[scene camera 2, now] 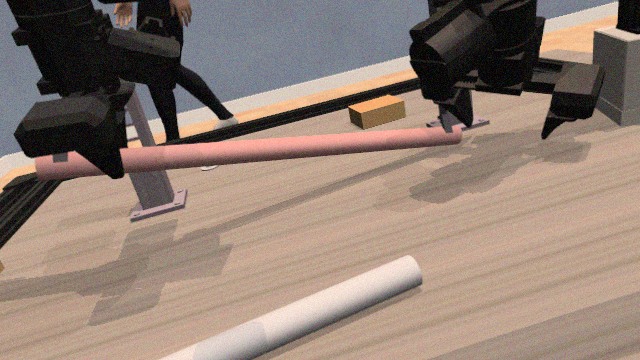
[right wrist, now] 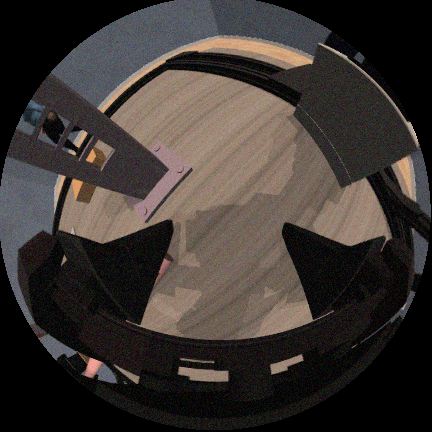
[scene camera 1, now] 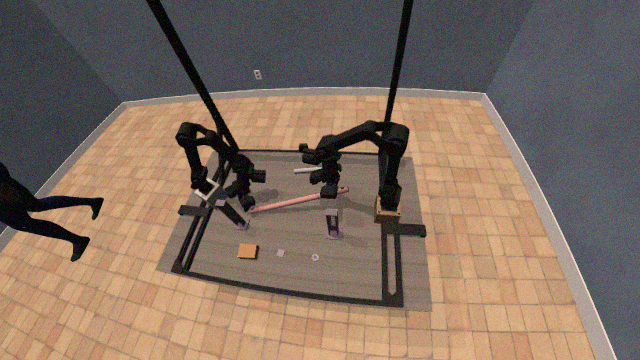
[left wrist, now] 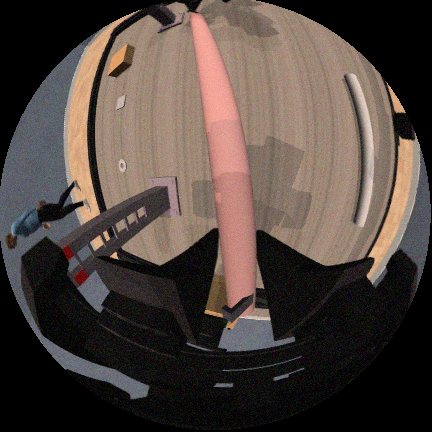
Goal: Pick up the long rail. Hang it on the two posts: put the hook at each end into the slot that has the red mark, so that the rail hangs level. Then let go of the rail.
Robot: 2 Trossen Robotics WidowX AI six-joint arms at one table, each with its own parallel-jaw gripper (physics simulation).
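Places are measured from the left arm's base along level axes (x left, y back, z up), in centimetres.
Pixels of known places: left gripper, fingertip midpoint: point(scene camera 2: 121, 169) point(left wrist: 236, 234); right gripper, fingertip midpoint: point(scene camera 2: 505, 130) point(right wrist: 229, 227); left arm's base, origin of the base link: point(scene camera 1: 388, 204) point(left wrist: 211, 319); right arm's base, origin of the base link: point(scene camera 1: 206, 188).
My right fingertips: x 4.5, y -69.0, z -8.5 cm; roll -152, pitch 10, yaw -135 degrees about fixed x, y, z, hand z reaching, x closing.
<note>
For each thing: its top centre in the pictures, then the offset to it from my right fingertips. "*": a spot on its surface instead.
- small dark hook, surface spot: point(left wrist: 237, 307) * dx -7.7, dy +48.4, dz +13.4 cm
- white rod, middle of its top: point(scene camera 2: 259, 320) point(left wrist: 371, 148) point(scene camera 1: 317, 167) dx -25.9, dy +33.8, dz +1.6 cm
- orange block, middle of its top: point(scene camera 2: 375, 103) point(right wrist: 81, 170) point(left wrist: 116, 58) point(scene camera 1: 247, 250) dx +21.6, dy +11.0, dz +2.1 cm
- small pale square, surface spot: point(left wrist: 121, 102) point(scene camera 1: 281, 251) * dx +18.9, dy +25.7, dz -0.6 cm
- small ring, middle of its top: point(left wrist: 121, 165) dx +19.1, dy +40.5, dz -0.7 cm
The long pink rail point(scene camera 1: 295, 201) point(scene camera 2: 300, 145) point(left wrist: 220, 100) is raised above the table and tilted; its end near the left gripper is higher. My left gripper point(scene camera 1: 328, 194) point(left wrist: 236, 234) is shut on the rail near that end, beside a small dark hook point(left wrist: 237, 307). The rail's far end, with a hook point(scene camera 2: 447, 125), is low near my right gripper point(scene camera 2: 507, 130) point(right wrist: 228, 225), which is open and empty. One post point(scene camera 1: 332, 223) point(scene camera 2: 152, 175) point(left wrist: 157, 195) stands beside the held end; red marks show at its top slot. The other post point(scene camera 1: 232, 214) point(right wrist: 135, 170) stands by the right gripper; its red mark does not show.
A white rod point(scene camera 1: 307, 170) point(scene camera 2: 320, 310) point(left wrist: 367, 150) lies parallel-ish behind the rail in scene camera 1. An orange block point(scene camera 1: 248, 251) point(scene camera 2: 377, 111) point(left wrist: 121, 60), a small pale square point(scene camera 1: 281, 253) point(left wrist: 121, 102) and a small ring point(left wrist: 119, 165) lie on the posts' other side. A grey pedestal point(right wrist: 350, 115) is near the right gripper.
</note>
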